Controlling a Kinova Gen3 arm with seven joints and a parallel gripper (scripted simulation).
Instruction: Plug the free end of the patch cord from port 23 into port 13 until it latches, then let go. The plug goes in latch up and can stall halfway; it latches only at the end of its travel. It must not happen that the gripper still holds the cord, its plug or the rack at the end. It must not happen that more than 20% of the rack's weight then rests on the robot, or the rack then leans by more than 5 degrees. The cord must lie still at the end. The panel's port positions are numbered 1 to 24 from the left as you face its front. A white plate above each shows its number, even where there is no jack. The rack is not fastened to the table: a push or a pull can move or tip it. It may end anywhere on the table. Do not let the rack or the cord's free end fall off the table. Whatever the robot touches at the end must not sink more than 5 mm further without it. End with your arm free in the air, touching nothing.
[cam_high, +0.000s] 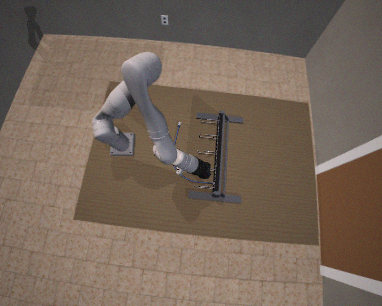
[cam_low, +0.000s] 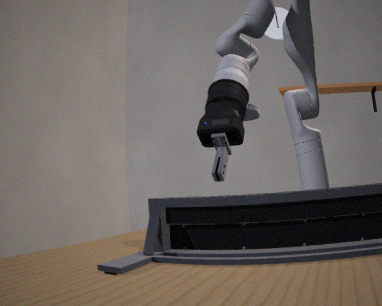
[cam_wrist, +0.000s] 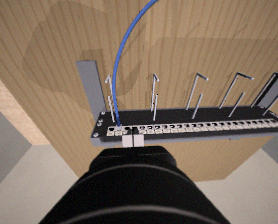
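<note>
Right now the free-end plug is 330 mm to the left of my hand, 170 mm behind it and 140 mm below it.
</note>
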